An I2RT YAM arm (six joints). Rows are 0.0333 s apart.
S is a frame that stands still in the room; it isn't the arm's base.
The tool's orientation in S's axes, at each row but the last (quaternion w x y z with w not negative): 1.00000 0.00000 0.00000 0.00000; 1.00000 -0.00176 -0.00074 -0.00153; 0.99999 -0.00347 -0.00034 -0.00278; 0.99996 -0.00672 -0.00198 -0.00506; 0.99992 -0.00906 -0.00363 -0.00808; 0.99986 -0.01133 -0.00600 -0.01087; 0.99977 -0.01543 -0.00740 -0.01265; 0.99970 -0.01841 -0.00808 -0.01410; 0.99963 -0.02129 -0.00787 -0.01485
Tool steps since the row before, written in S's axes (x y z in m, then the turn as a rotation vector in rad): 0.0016 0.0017 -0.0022 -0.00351 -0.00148 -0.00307; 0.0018 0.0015 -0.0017 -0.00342 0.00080 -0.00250; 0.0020 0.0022 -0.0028 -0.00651 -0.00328 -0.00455; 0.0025 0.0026 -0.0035 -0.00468 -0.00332 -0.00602; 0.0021 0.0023 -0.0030 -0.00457 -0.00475 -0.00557; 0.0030 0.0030 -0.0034 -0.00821 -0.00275 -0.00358; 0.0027 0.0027 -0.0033 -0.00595 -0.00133 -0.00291; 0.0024 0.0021 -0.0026 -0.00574 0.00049 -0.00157; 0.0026 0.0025 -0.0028 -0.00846 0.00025 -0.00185
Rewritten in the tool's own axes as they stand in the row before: 0.0016 0.0017 -0.0022 -0.00351 -0.00148 -0.00307; 0.0018 0.0015 -0.0017 -0.00343 0.00080 -0.00249; 0.0020 0.0022 -0.0028 -0.00649 -0.00328 -0.00457; 0.0025 0.0027 -0.0035 -0.00467 -0.00329 -0.00605; 0.0020 0.0024 -0.0030 -0.00453 -0.00472 -0.00562; 0.0029 0.0031 -0.0034 -0.00819 -0.00285 -0.00355; 0.0026 0.0029 -0.0033 -0.00596 -0.00139 -0.00286; 0.0023 0.0023 -0.0026 -0.00578 0.00038 -0.00146; 0.0025 0.0027 -0.0027 -0.00849 0.00007 -0.00171
